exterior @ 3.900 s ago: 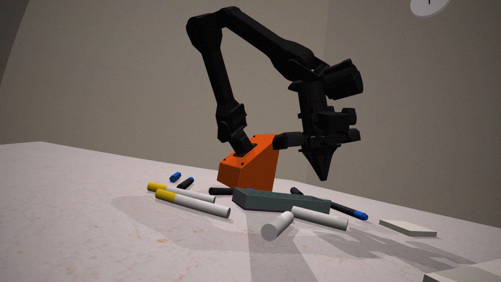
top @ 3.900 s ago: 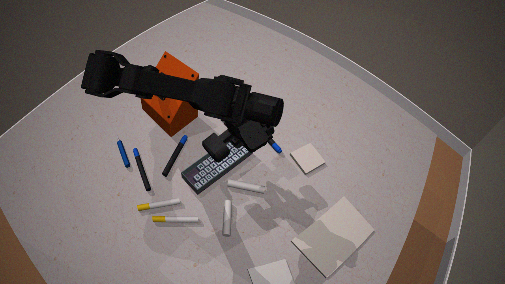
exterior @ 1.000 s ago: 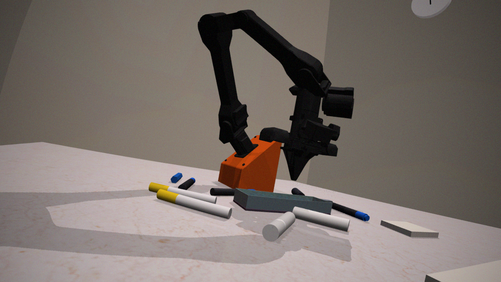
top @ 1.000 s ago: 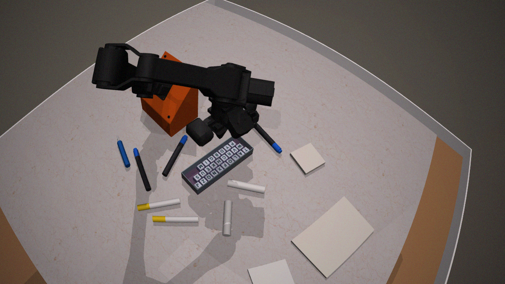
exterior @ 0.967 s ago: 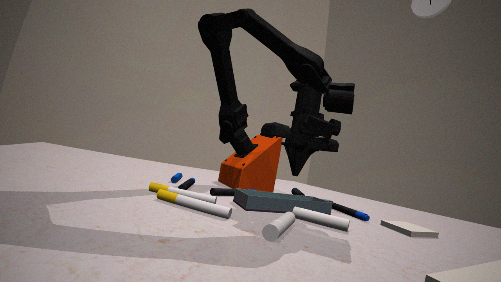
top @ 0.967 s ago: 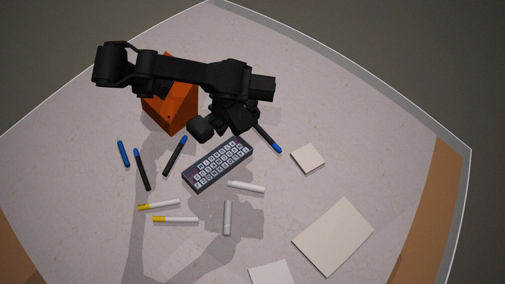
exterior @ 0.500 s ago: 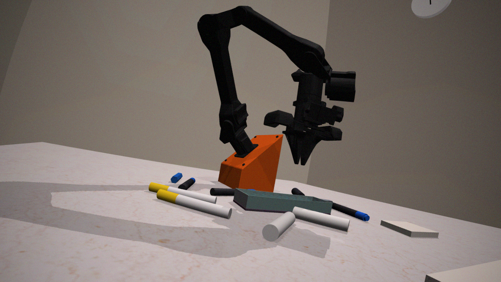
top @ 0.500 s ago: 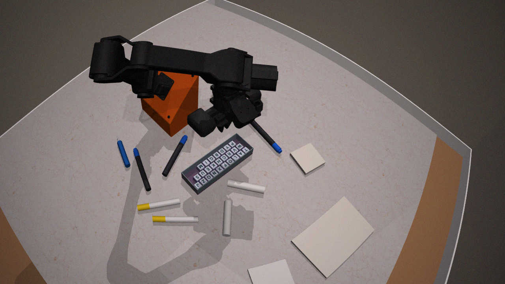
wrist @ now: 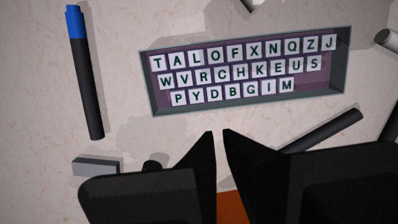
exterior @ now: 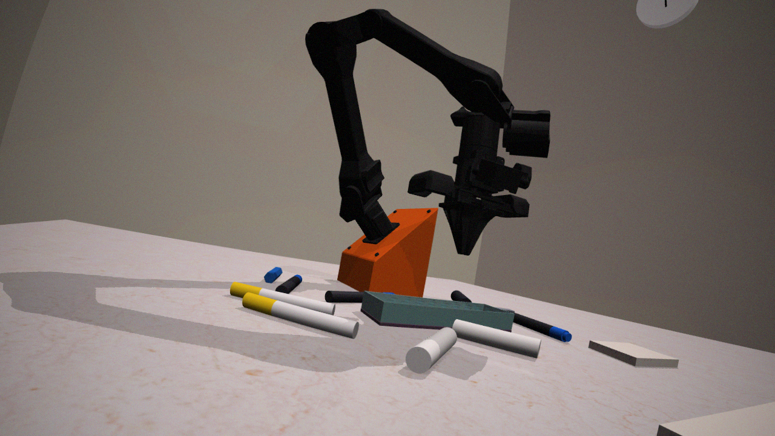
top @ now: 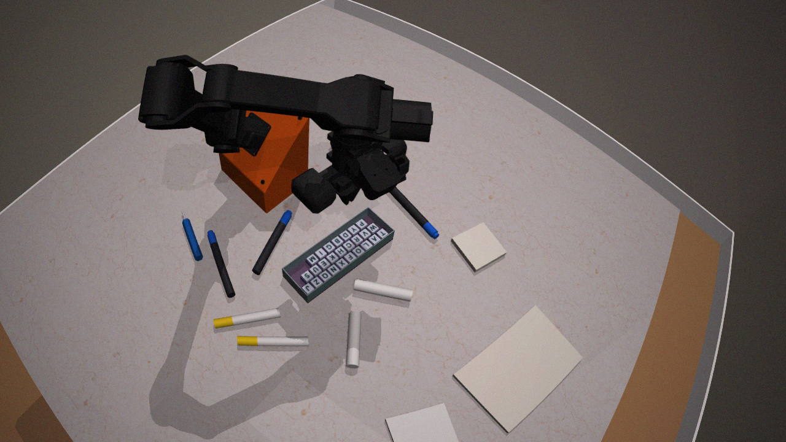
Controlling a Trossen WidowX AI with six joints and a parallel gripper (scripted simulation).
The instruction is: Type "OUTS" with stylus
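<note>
The blue stylus lies 23 cm behind my gripper tip, 21 cm to the right of it and 9 cm below it. Also, from my gripper tip: black cylinder (12 cm to the left, 12 cm behind, 8 cm below); pad (19 cm ahead, 15 cm to the left, 9 cm below); grey block (16 cm to the left, 9 cm below, 6 cm behind).
</note>
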